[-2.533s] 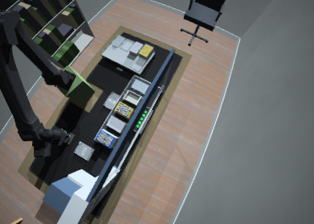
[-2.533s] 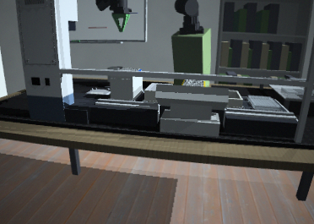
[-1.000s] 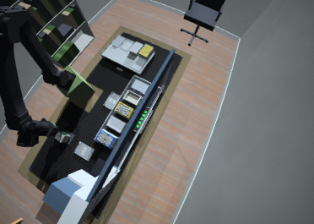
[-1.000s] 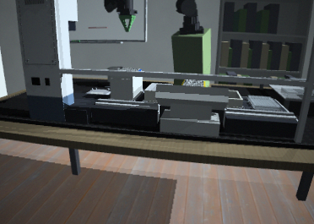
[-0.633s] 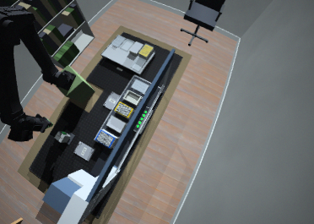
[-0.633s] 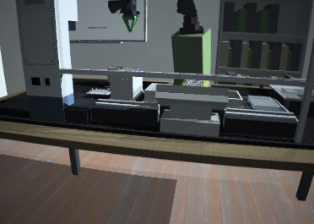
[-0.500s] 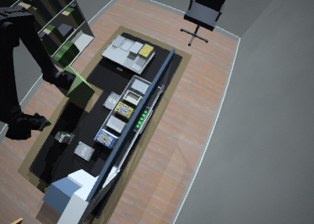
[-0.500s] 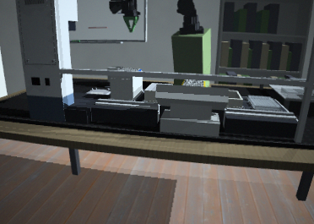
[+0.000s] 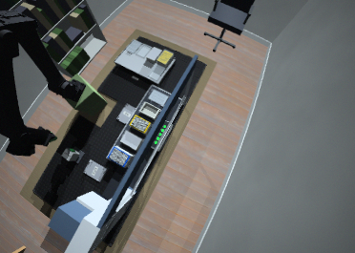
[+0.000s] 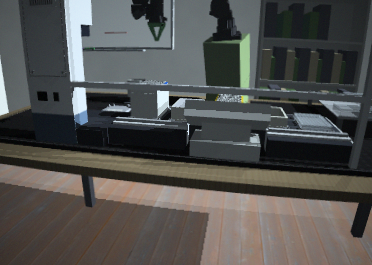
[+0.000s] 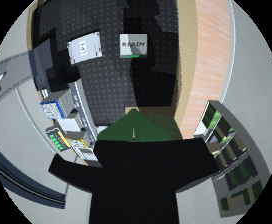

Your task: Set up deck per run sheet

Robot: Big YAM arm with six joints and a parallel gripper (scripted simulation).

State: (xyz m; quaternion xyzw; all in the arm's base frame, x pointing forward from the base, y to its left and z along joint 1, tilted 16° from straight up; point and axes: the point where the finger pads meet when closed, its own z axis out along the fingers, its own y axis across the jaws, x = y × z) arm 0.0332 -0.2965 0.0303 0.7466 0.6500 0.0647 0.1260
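The green-topped box lies 210 mm below my hand, 70 mm to the right of it and 10 mm behind it. From my hand the other things lie so: sealed block 360 mm ahead, 210 mm below, 160 mm to the left; then blue tip rack 340 mm ahead, 170 mm below, 30 mm to the left; then yellow tip rack 370 mm ahead, 280 mm to the left, 190 mm below.
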